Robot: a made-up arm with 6 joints.
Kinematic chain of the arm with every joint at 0, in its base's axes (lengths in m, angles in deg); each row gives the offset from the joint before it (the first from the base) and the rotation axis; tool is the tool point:
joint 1: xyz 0 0 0.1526 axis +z
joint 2: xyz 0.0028 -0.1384 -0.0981 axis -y
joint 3: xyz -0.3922 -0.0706 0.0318 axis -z
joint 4: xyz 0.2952 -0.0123 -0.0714 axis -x
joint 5: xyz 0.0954 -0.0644 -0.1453 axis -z
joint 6: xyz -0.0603 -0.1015 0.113 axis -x
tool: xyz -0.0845 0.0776 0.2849
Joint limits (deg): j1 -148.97..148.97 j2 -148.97..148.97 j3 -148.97..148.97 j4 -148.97..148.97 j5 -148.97..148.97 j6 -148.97..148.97
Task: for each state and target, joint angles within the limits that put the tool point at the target. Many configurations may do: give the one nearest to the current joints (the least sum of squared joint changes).
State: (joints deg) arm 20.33 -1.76 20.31 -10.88 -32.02 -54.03
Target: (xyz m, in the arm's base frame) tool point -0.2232 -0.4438 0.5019
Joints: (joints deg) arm -9.16 -32.10 46.55 29.81 8.41 -47.41
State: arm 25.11 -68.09 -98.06 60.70 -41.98 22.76
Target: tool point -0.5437 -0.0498 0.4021
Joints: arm 2.16 -24.28 -105.88 82.42 -34.63 16.32
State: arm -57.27 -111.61 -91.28 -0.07 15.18 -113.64
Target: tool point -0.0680 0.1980 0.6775
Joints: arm -53.17 -120.30 -120.34 -51.58 -2.05 -142.28
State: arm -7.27 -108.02 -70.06 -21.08 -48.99 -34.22
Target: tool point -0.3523 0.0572 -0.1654
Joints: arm -31.54 -103.58 -36.73 -50.53 -53.43 -75.73
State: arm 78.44 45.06 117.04 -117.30 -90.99 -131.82
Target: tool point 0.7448 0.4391 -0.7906
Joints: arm 114.48 78.20 134.48 -105.21 -82.81 -119.92
